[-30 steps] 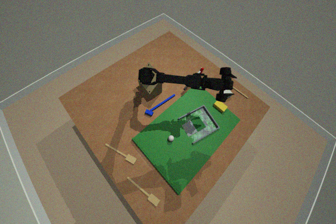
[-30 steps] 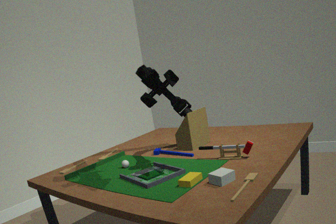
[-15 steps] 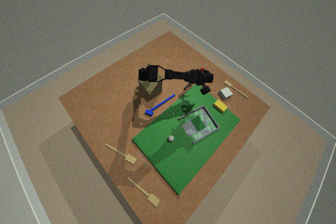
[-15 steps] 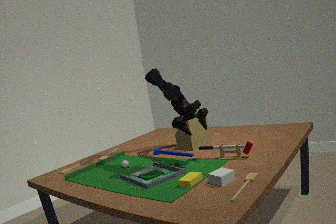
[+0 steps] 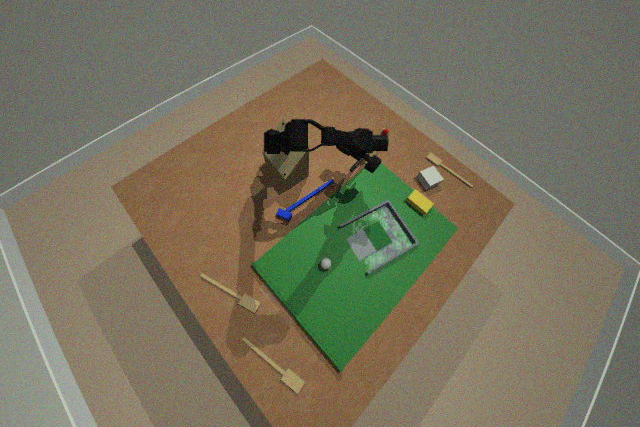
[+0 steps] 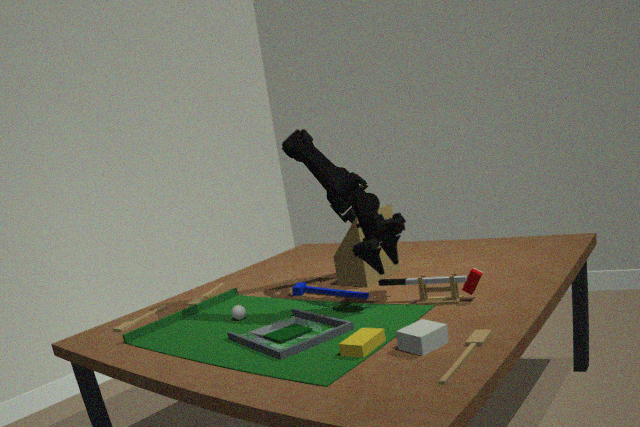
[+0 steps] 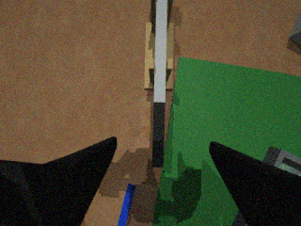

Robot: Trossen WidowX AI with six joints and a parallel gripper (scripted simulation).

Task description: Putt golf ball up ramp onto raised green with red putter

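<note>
Right now the blue putter is 40 mm behind my gripper tip, 260 mm to the right of it and 80 mm below it. The rest, counted from my gripper tip: red putter 20 mm behind, 110 mm to the left, 40 mm below; then yellow block 300 mm ahead, 100 mm to the left, 80 mm below; then small wooden stand 20 mm behind, 130 mm to the left, 60 mm below.
</note>
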